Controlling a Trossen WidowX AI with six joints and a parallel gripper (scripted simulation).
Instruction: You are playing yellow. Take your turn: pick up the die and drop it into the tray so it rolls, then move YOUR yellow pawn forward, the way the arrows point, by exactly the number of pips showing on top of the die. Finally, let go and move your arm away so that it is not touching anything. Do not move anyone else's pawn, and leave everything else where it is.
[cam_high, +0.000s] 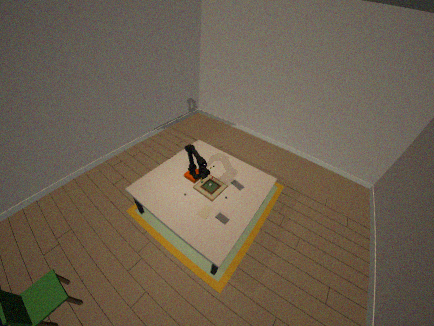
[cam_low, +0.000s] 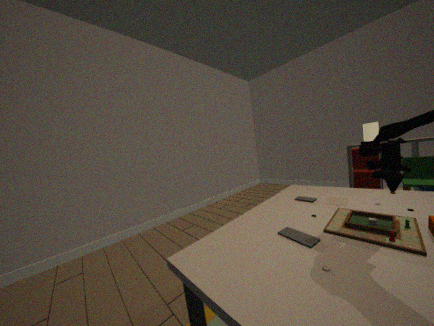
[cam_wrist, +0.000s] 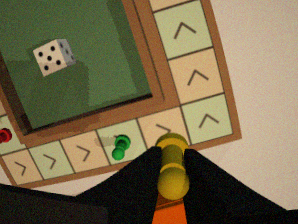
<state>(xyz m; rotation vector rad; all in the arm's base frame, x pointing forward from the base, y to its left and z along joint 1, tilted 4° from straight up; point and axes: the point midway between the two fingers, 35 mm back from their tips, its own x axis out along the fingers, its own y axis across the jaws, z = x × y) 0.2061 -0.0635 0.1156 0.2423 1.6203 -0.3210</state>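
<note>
The white die lies 6 cm ahead of my gripper tip, 9 cm to the left of it and 11 cm below it. Also, from my gripper tip: green felt tray (7 cm ahead, 8 cm to the left, 13 cm below); then green pawn (4 cm behind, 6 cm to the left, 11 cm below); then yellow pawn (1 cm above).
</note>
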